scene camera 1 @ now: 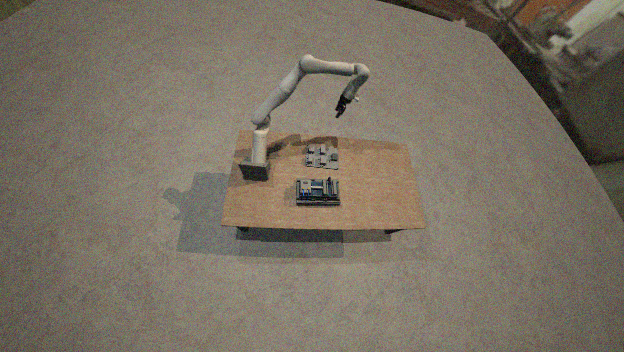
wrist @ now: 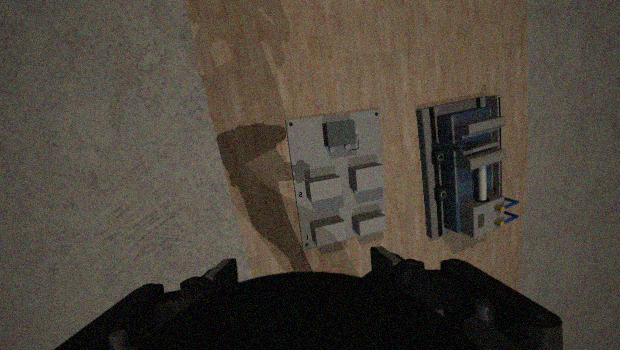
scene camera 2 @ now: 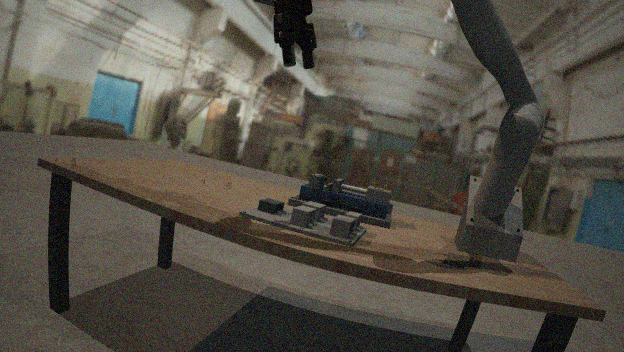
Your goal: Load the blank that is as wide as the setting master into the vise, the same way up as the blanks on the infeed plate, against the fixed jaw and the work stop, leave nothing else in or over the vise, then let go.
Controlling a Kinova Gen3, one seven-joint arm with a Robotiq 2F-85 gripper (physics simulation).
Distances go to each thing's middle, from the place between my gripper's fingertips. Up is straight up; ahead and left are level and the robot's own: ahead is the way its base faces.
Scene:
The infeed plate (scene camera 2: 322,231) is 310 mm below my hand, 150 mm to the right of it and 50 mm behind it.

